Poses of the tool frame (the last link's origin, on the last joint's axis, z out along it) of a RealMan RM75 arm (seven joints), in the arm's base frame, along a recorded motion.
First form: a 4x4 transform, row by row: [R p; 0 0 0 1], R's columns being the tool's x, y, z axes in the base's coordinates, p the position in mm. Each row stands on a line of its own.
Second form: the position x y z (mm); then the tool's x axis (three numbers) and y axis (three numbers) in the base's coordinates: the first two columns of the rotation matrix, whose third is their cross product. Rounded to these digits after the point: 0 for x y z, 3 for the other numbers.
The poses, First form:
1:
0.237 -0.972 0.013 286
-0.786 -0.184 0.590 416
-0.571 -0.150 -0.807 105
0 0 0 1
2:
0.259 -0.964 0.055 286
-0.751 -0.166 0.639 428
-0.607 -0.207 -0.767 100
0 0 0 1
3:
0.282 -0.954 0.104 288
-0.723 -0.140 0.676 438
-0.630 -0.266 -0.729 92
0 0 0 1
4:
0.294 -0.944 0.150 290
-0.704 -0.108 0.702 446
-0.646 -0.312 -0.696 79
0 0 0 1
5:
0.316 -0.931 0.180 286
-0.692 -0.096 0.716 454
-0.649 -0.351 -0.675 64
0 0 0 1
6:
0.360 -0.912 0.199 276
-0.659 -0.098 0.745 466
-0.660 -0.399 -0.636 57
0 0 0 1
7:
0.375 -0.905 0.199 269
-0.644 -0.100 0.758 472
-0.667 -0.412 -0.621 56
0 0 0 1
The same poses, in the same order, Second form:
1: 286 416 105 0.237 -0.786 -0.571 -0.972 -0.184 -0.150
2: 286 428 100 0.259 -0.751 -0.607 -0.964 -0.166 -0.207
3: 288 438 92 0.282 -0.723 -0.630 -0.954 -0.140 -0.266
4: 290 446 79 0.294 -0.704 -0.646 -0.944 -0.108 -0.312
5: 286 454 64 0.316 -0.692 -0.649 -0.931 -0.096 -0.351
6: 276 466 57 0.360 -0.659 -0.660 -0.912 -0.098 -0.399
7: 269 472 56 0.375 -0.644 -0.667 -0.905 -0.100 -0.412
